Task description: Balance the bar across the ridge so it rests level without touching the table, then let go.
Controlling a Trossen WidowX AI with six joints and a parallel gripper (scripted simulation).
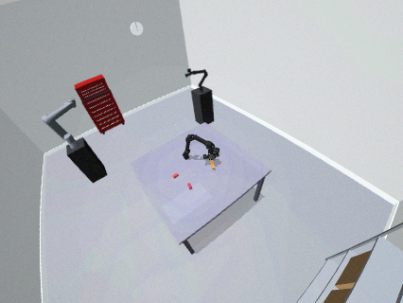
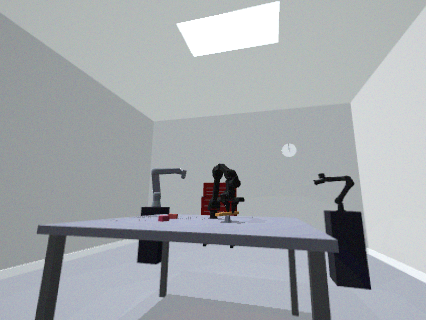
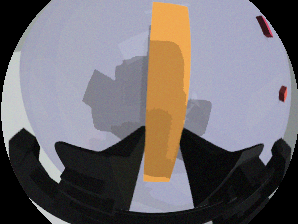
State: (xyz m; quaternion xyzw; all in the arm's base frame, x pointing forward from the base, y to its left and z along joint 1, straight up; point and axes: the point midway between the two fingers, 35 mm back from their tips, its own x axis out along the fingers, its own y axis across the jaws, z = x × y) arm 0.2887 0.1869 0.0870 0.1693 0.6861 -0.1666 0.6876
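Now: the orange bar 3 cm ahead of my gripper tip and 1 cm to the right of it.
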